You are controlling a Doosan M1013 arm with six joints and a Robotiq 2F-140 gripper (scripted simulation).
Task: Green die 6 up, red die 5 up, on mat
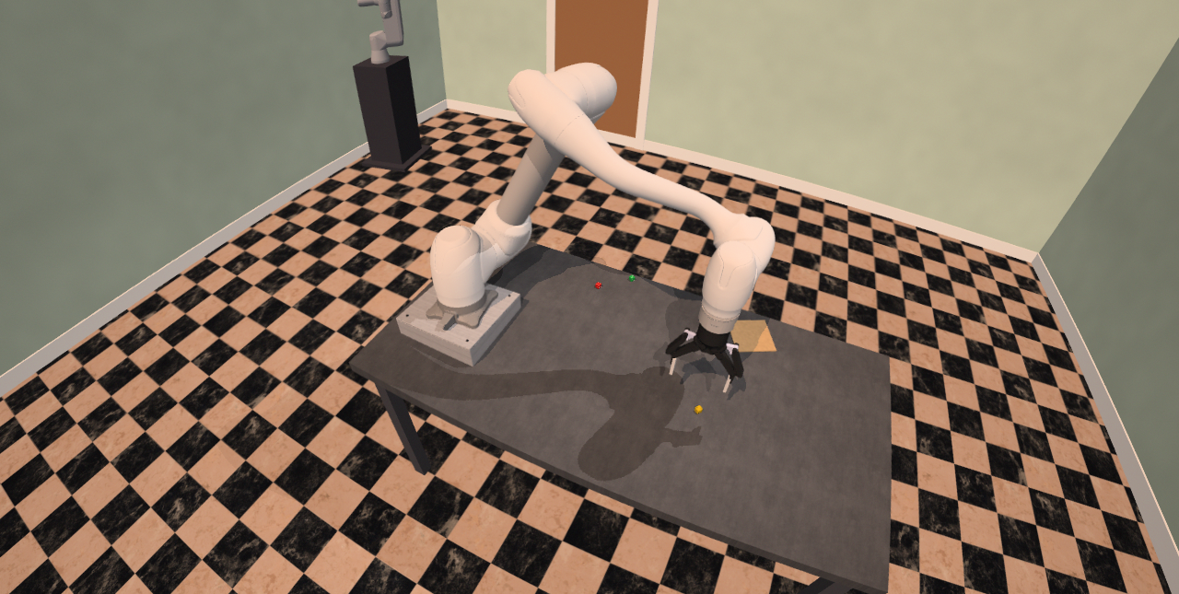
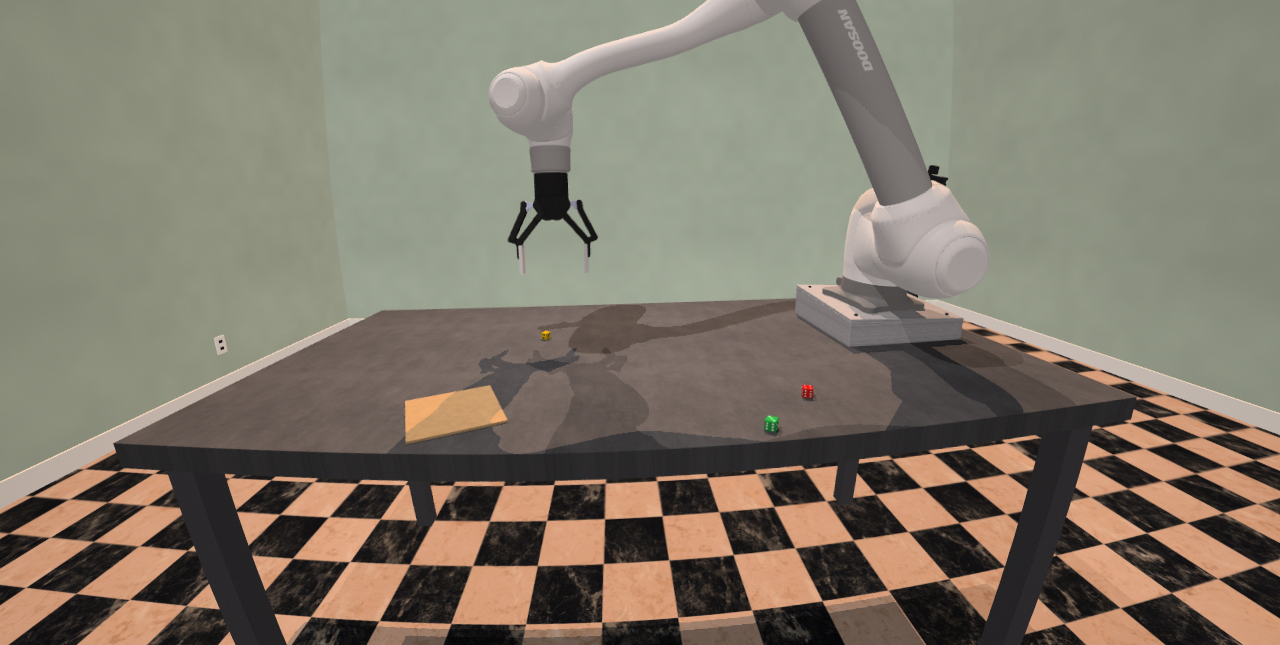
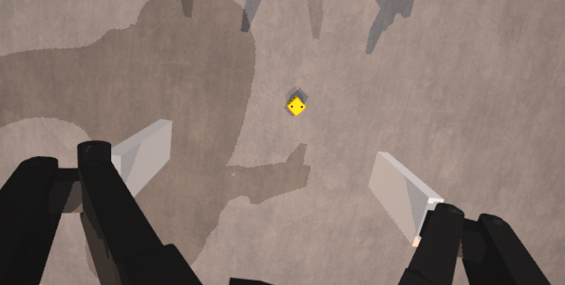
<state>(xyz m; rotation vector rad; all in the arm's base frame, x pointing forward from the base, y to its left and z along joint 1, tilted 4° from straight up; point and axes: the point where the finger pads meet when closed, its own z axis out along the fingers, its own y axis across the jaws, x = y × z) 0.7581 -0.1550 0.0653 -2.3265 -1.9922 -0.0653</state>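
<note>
Now: the yellow die 3 cm ahead of my hand, 1 cm to the left of it and 15 cm below it. The rest, counted from my hand: red die 37 cm behind, 44 cm to the left, 15 cm below; then orange mat 18 cm ahead, 35 cm to the left, 16 cm below; then green die 27 cm behind, 52 cm to the left, 15 cm below.
</note>
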